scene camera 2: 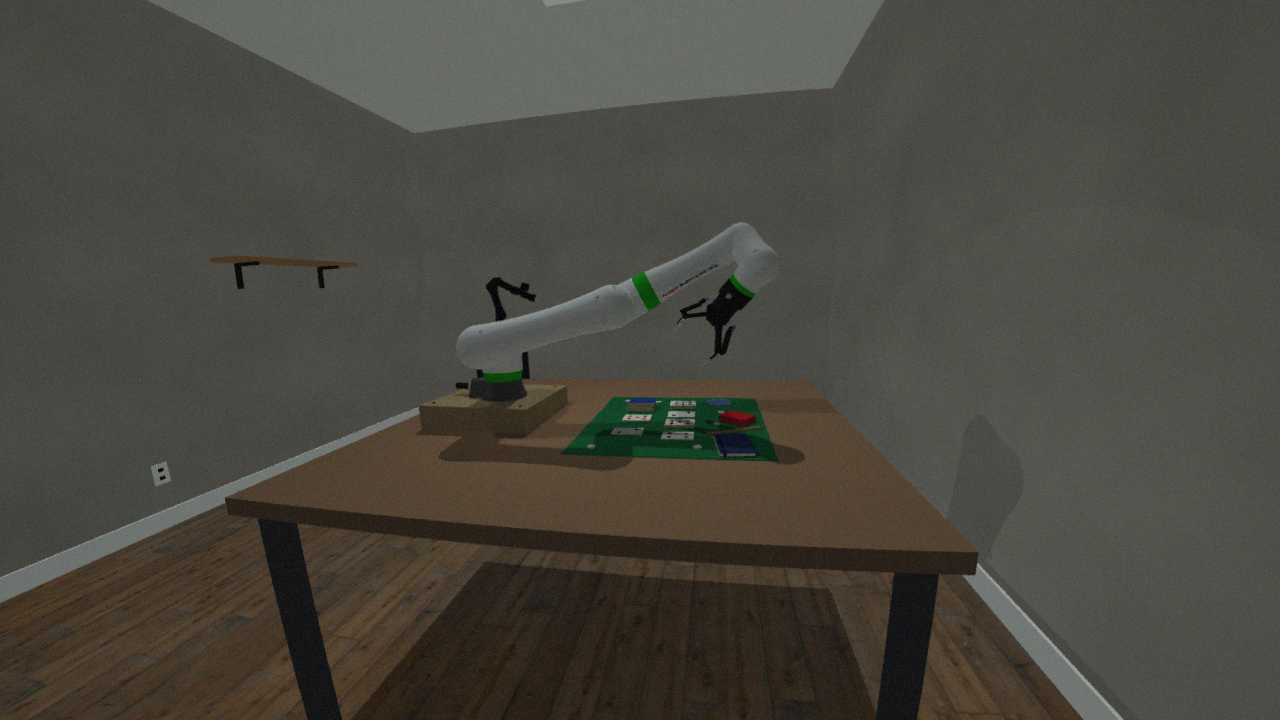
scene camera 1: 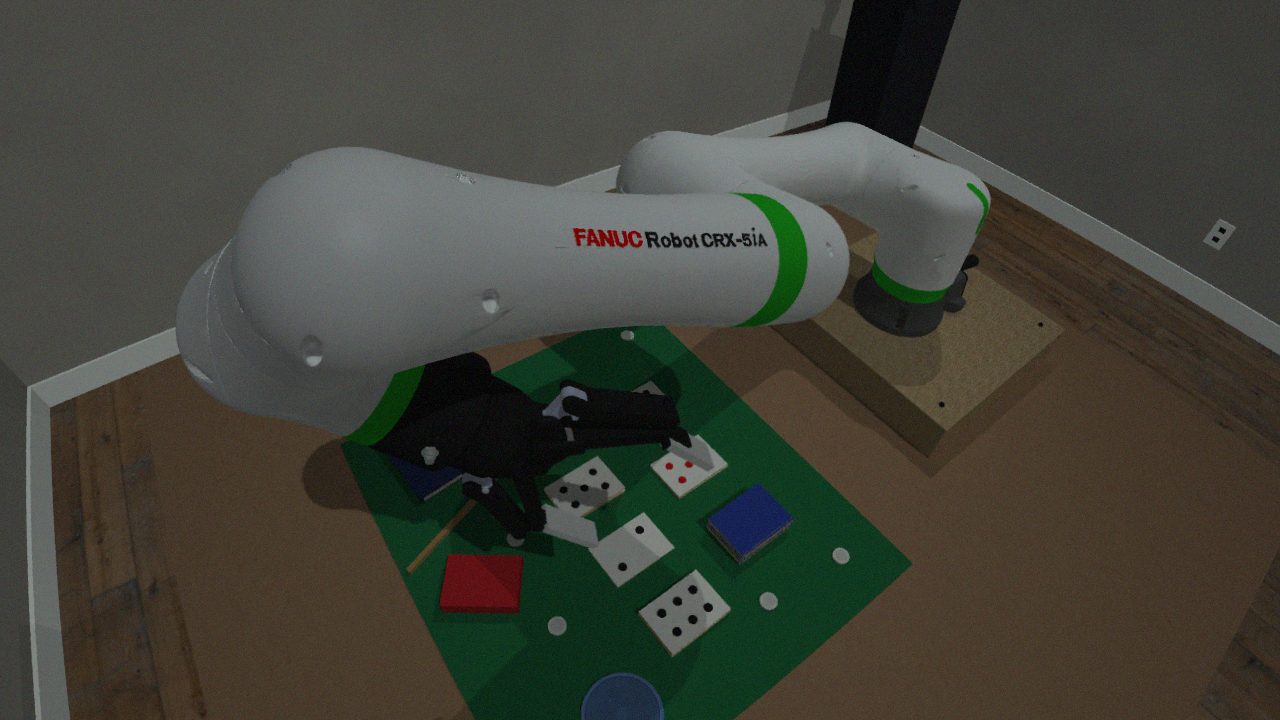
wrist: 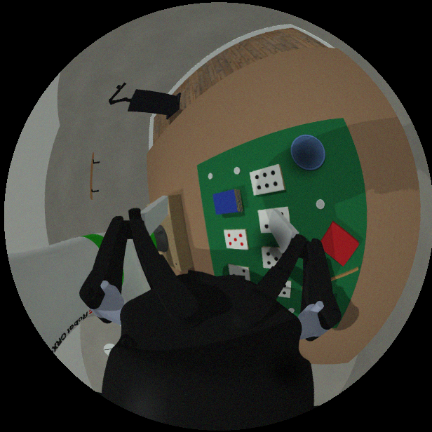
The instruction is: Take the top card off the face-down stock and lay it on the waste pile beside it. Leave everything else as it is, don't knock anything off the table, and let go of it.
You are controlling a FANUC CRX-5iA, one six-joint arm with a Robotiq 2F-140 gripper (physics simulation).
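Places are measured from the arm's base along level axes (x ahead, y left, z up), in millimetres.
Pixels of known places: gripper, fingertip midpoint: (scene camera 2: 688, 348) (scene camera 1: 647, 498); arm's base, origin of the base link: (scene camera 2: 504, 396) (scene camera 1: 897, 305).
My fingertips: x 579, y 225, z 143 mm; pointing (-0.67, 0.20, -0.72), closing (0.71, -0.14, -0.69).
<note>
For each thing: its top centre in the pictures, then the offset to it from my fingertips. Level surfaces: height alone.
- face-down stock, middle of its top: (scene camera 1: 750, 517) (scene camera 2: 642, 400) 16 mm right, 161 mm back, 185 mm down
- green mat, its level: 215 mm down
- face-up white card with red dots, middle of its top: (scene camera 1: 689, 464) (scene camera 2: 637, 417) 134 mm right, 139 mm back, 209 mm down
- red box, middle of its top: (scene camera 1: 481, 580) (scene camera 2: 737, 415) 81 mm right, 172 mm ahead, 195 mm down
- wooden stick, middle of its top: (scene camera 1: 455, 519) (scene camera 2: 735, 429) 182 mm right, 180 mm ahead, 208 mm down
- dark blue book, middle of its top: (scene camera 1: 423, 448) (scene camera 2: 733, 442) 307 mm right, 192 mm ahead, 203 mm down
- blue round container, middle of its top: (scene camera 1: 622, 713) (scene camera 2: 718, 402) 122 mm left, 81 mm ahead, 211 mm down
The face-down stock (scene camera 1: 749, 519) (scene camera 2: 641, 403) (wrist: 226, 202) is a thick stack with a blue top, lying on the green mat (scene camera 1: 769, 644) (wrist: 345, 185). Beside it lies a face-up white card with red dots (scene camera 1: 675, 474) (scene camera 2: 637, 418) (wrist: 235, 239), which looks like the waste pile; its height is hard to tell. My gripper (scene camera 1: 631, 488) (scene camera 2: 692, 344) (wrist: 219, 211) is wide open and empty, tilted and high above the mat. In the scene camera 1 view one fingertip overlaps the red-dotted card. In scene camera 2 a large gap shows between the fingers and the cards.
White black-dotted cards (scene camera 1: 631, 559) (wrist: 267, 179) form a column beside the stock. A red box (scene camera 1: 481, 582) (scene camera 2: 737, 417) (wrist: 340, 243), wooden stick (scene camera 1: 438, 540) (wrist: 345, 273), dark blue book (scene camera 2: 735, 445), blue round container (scene camera 1: 622, 698) (wrist: 308, 152) and several white discs are also on the mat.
</note>
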